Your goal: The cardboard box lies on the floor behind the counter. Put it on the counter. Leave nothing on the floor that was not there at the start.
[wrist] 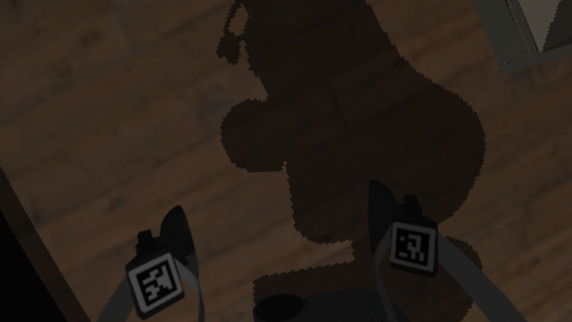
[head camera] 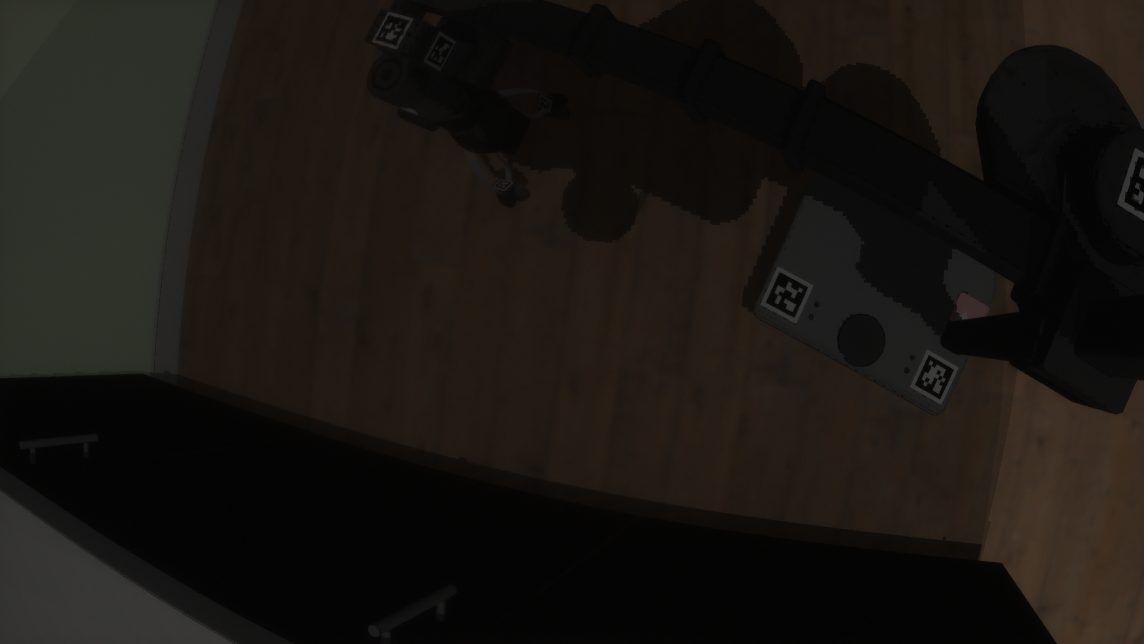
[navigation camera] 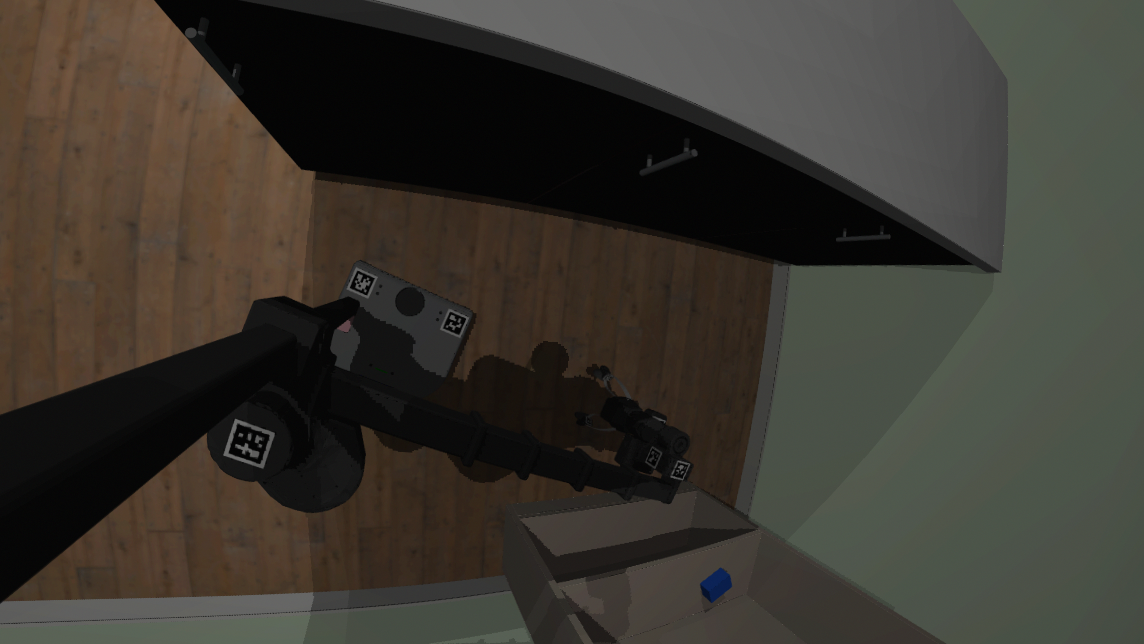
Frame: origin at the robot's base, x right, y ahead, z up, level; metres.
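Seen in the pictures: gripper, fingertip midpoint: (wrist: pixel 279 217) (head camera: pixel 539 152) (navigation camera: pixel 588 393); robot's base, link origin: (head camera: pixel 859 337) (navigation camera: pixel 408 300).
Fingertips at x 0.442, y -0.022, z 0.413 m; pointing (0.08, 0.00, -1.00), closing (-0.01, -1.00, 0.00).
Offsets run from my fingertips to a thing's middle. "spot": to the spot under its first point. Level surfaces: height alone.
My gripper (head camera: pixel 534 149) (navigation camera: pixel 592 395) (wrist: pixel 279 217) is open, with nothing between its fingers, and hangs above the wooden floor. The cardboard box is hard to make out. In the wrist view a faint olive patch {spot: dy -0.001, dx +0.012, dz -0.363 m} (wrist: pixel 270 156) lies in the shadow ahead of the fingertips and may be its top; its edges are lost in the dark. I cannot make the box out in the head or navigation view. The counter {dz +0.497 m} (head camera: pixel 76 568) (navigation camera: pixel 808 80) has a light grey top and a black front with bar handles. What lies on the rest of its top is out of view.
My wheeled base (head camera: pixel 824 264) (navigation camera: pixel 436 340) stands on the floor beside the counter front. An open-topped beige container (navigation camera: pixel 534 560) stands near the outstretched arm, with a small blue block {dy -0.443, dx +0.700, dz +0.061 m} (navigation camera: pixel 716 584) inside. A green wall (head camera: pixel 80 200) (navigation camera: pixel 880 360) closes off the far end.
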